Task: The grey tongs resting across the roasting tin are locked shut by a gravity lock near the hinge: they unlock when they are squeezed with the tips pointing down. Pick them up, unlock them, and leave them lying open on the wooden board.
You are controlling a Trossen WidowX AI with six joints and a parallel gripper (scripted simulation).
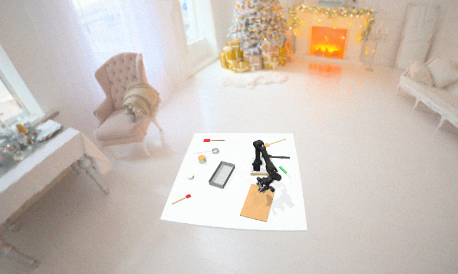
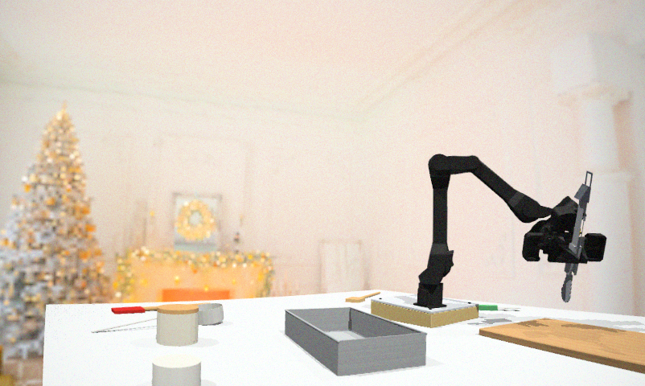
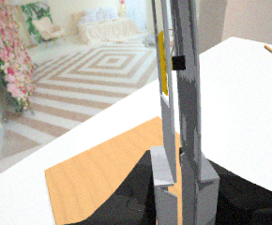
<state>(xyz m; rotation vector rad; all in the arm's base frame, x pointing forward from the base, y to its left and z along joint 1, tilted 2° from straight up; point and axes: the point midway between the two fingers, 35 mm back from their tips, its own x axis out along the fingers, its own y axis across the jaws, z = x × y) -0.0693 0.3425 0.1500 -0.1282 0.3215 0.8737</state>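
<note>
Right now the wooden board is 160 mm below my gripper tip. Also, from my gripper tip: green-handled tool: 370 mm to the right, 250 mm behind, 160 mm below; then lidded cream jar: 670 mm ahead, 470 mm to the right, 130 mm below; then grey roasting tin: 400 mm ahead, 280 mm to the right, 140 mm below.
</note>
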